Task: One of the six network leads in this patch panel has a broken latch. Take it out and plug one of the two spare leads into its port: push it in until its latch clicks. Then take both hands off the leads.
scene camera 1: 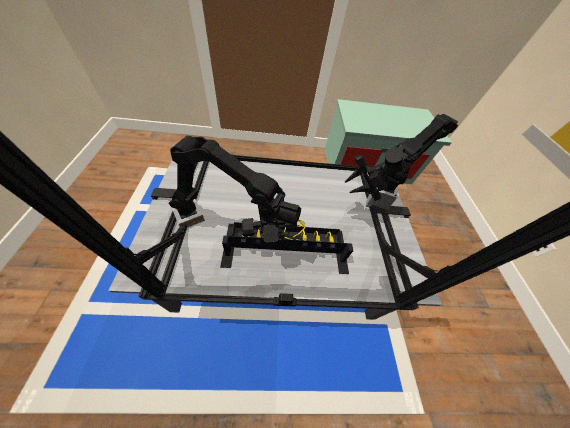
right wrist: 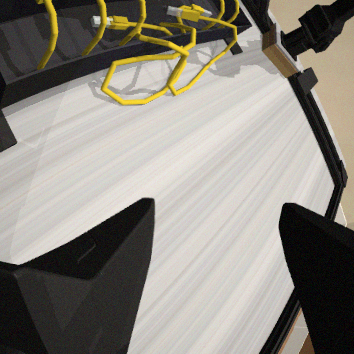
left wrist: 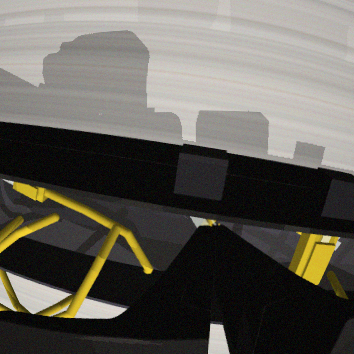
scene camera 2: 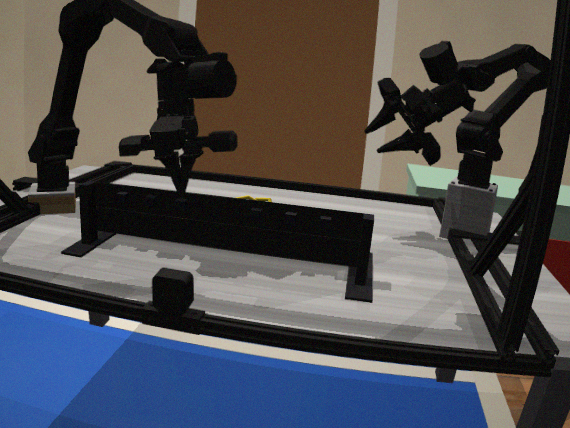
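Pixels of known places: left gripper, fingertip midpoint: [left wrist: 209, 236] [scene camera 2: 181, 195]; right gripper, fingertip midpoint: [scene camera 1: 347, 187] [right wrist: 219, 212] [scene camera 2: 371, 141]; left arm's base, origin of the base link: [scene camera 1: 186, 210] [right wrist: 287, 45] [scene camera 2: 52, 187]; right arm's base, origin of the base link: [scene camera 2: 474, 184].
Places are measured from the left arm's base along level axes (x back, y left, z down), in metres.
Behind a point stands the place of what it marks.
The black patch panel [scene camera 1: 285, 244] {x -0.272, y -0.349, z -0.031 m} [scene camera 2: 241, 229] {x -0.314, y -0.374, z -0.015 m} [left wrist: 105, 158] {x -0.264, y -0.342, z -0.027 m} stands across the middle of the table, with yellow leads [scene camera 1: 317, 235] {x -0.399, y -0.382, z -0.044 m} plugged in along its top. My left gripper [scene camera 1: 270, 233] {x -0.230, y -0.305, z -0.055 m} [scene camera 2: 180, 187] {x -0.230, y -0.305, z -0.055 m} [left wrist: 209, 236] {x -0.230, y -0.305, z -0.055 m} is shut and empty, its tips pointing down at the panel's top edge, left of the middle. In the left wrist view a yellow plug [left wrist: 314, 256] {x -0.196, y -0.277, z -0.050 m} sits just right of the fingers and yellow cable loops [left wrist: 95, 256] {x -0.308, y -0.291, z -0.009 m} hang to the left. Two leads with white-tipped plugs [right wrist: 116, 22] {x -0.351, y -0.347, z 0.012 m} [right wrist: 189, 12] {x -0.245, y -0.272, z -0.003 m} lie on the panel's rear rail. My right gripper [scene camera 1: 355, 183] {x -0.589, y -0.296, z -0.148 m} [scene camera 2: 374, 140] {x -0.589, y -0.296, z -0.148 m} [right wrist: 219, 212] {x -0.589, y -0.296, z -0.148 m} is open and empty, high at the table's right.
A black frame [scene camera 1: 283, 299] {x -0.163, y -0.515, z -0.010 m} rims the table, with a small black block [scene camera 2: 173, 289] {x -0.174, y -0.527, z 0.005 m} on its front rail. A green cabinet [scene camera 1: 377, 123] [scene camera 2: 432, 178] stands behind the right arm. A small wooden block [scene camera 1: 192, 220] {x -0.004, y -0.048, z 0.013 m} [right wrist: 277, 56] {x -0.050, y -0.015, z 0.022 m} lies by the left arm's base.
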